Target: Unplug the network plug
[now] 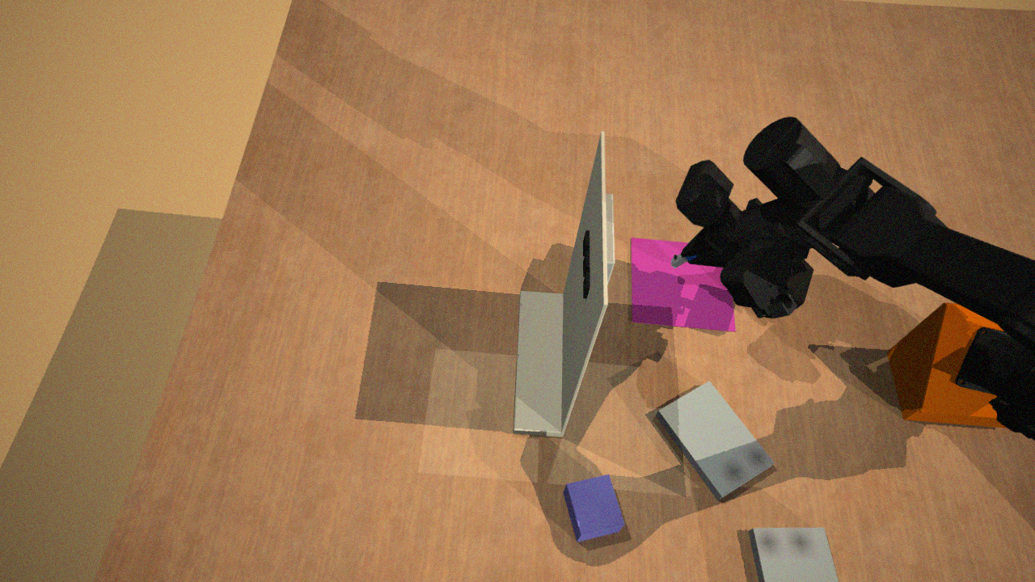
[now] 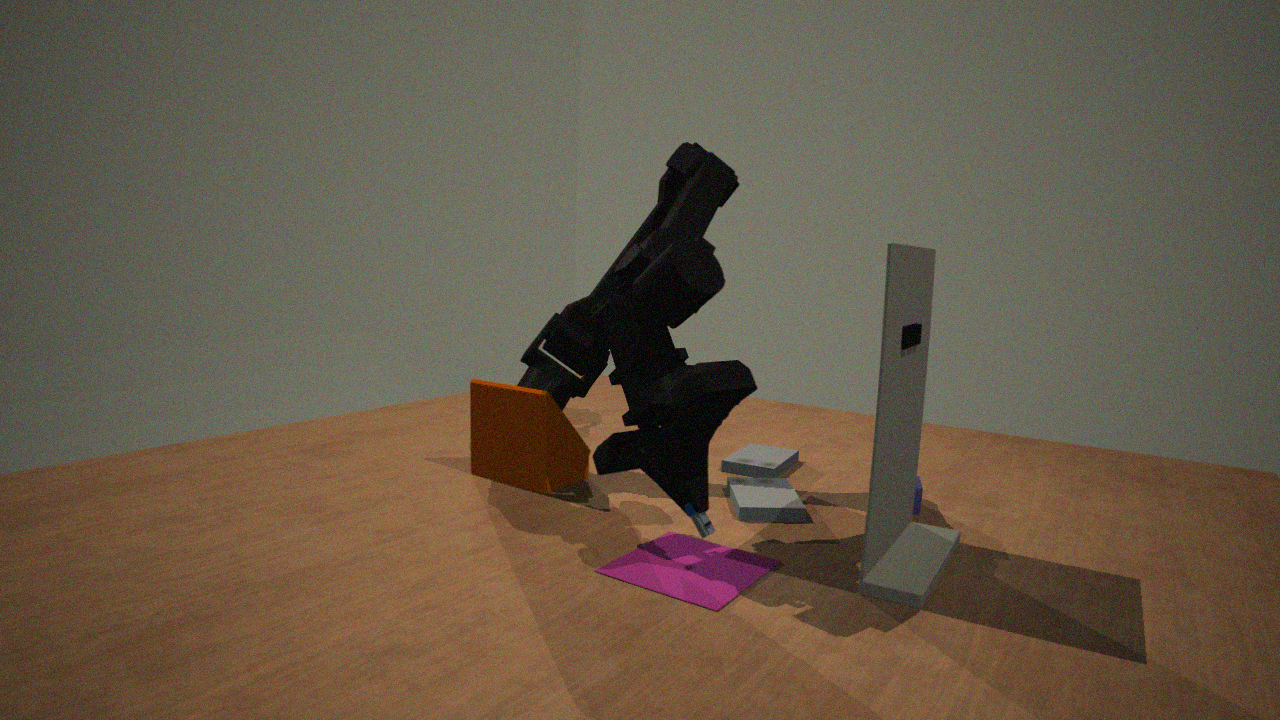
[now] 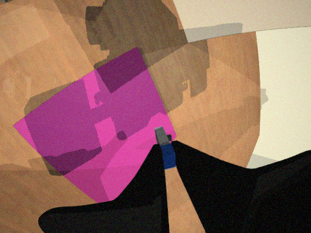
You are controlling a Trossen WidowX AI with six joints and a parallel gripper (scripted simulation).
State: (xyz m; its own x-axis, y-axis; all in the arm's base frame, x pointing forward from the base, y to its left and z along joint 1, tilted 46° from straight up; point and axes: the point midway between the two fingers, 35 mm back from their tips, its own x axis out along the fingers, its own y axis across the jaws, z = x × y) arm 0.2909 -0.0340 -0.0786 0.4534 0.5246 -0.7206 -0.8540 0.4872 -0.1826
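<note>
The magenta marked square lies 50 mm below my gripper tip and 10 mm behind it. The rest, counted from my gripper tip: network plug: right at my gripper tip; grey panel: 140 mm to the left, 130 mm ahead, 80 mm above.
</note>
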